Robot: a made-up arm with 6 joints.
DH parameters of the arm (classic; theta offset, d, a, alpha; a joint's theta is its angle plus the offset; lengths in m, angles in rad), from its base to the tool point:
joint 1: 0 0.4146 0 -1.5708
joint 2: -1.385 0 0.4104 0
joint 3: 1.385 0 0.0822 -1.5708
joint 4: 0 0.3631 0 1.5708
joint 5: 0 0 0.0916 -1.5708
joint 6: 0 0.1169 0 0
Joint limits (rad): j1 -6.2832..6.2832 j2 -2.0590..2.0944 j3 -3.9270..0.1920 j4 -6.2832..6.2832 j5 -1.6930..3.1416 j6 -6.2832..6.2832
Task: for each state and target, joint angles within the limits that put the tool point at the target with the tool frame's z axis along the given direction. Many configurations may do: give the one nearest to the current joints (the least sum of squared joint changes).
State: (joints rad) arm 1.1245 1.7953 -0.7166 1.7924 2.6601 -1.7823
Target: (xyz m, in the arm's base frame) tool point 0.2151 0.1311 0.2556 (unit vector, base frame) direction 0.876 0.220 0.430
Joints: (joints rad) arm 0.1664 1.2340 -0.1364 1.9372 3.0646 -1.7823
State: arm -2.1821 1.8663 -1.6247 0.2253 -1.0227 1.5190
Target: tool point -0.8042 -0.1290 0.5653 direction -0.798 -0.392 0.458
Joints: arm -3.0537 1.1522 -2.3056 -0.4015 -0.9614 1.5190
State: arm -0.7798 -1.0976 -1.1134 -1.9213 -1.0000 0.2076
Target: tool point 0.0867 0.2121 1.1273 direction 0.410 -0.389 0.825
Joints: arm -1.4532 -0.9619 -1.9556 -2.1573 -0.4490 0.2076
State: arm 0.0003 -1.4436 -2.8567 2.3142 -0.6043 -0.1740
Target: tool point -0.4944 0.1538 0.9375 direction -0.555 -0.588 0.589
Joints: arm -0.5557 -0.7302 -3.3969 2.0402 -1.0932 -0.1740
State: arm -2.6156 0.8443 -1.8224 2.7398 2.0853 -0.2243
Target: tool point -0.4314 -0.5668 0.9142 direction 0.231 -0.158 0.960
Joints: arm -2.2697 0.4895 -2.0131 2.8586 1.6438 -0.2243
